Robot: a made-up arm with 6 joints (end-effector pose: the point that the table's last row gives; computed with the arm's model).
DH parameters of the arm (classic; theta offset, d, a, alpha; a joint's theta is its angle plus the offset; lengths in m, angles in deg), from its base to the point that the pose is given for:
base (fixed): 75.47 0 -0.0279 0
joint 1: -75.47 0.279 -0.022 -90
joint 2: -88.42 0 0.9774 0
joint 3: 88.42 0.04 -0.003 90
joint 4: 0 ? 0.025 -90
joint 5: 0 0.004 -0.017 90
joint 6: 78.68 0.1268 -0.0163 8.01
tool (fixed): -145.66 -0.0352 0 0
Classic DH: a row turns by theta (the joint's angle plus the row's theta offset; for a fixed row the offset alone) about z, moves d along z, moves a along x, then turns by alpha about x.
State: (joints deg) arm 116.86 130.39 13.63 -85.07 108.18 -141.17
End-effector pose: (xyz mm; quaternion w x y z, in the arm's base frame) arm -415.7 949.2 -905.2 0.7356 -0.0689 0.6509 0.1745
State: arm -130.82 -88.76 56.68 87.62 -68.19 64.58
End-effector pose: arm 859.2 1011.4 899.3 0.7795 -0.4434 -0.3927 -0.2039
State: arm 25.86 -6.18 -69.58 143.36 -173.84 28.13
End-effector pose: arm -613.6 -243.7 1368.7 0.0712 -0.7230 -0.1241 -0.6759
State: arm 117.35 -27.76 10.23 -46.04 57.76 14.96
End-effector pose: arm 307.9 -560.4 1850.3 0.8651 -0.3520 0.2899 0.2091
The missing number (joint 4, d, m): 0.645
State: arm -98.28 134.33 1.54 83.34 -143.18 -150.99
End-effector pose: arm -134.7 -1086.9 -807.8 0.8770 -0.3005 -0.3027 -0.2214
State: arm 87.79 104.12 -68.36 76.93 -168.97 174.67
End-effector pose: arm -18.2 1202.5 473.6 0.1493 0.4551 -0.8261 0.2970
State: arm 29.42 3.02 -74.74 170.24 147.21 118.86
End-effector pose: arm -472.4 -233.8 1357.8 0.2049 -0.9163 0.2560 -0.2300
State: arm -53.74 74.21 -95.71 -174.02 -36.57 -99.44
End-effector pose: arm 442.7 -587.0 1190.1 0.9413 0.0086 0.1771 -0.2872
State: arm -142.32 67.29 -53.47 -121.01 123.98 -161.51
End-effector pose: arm -833.0 -583.8 1229.1 0.1497 -0.1942 -0.7863 -0.5671
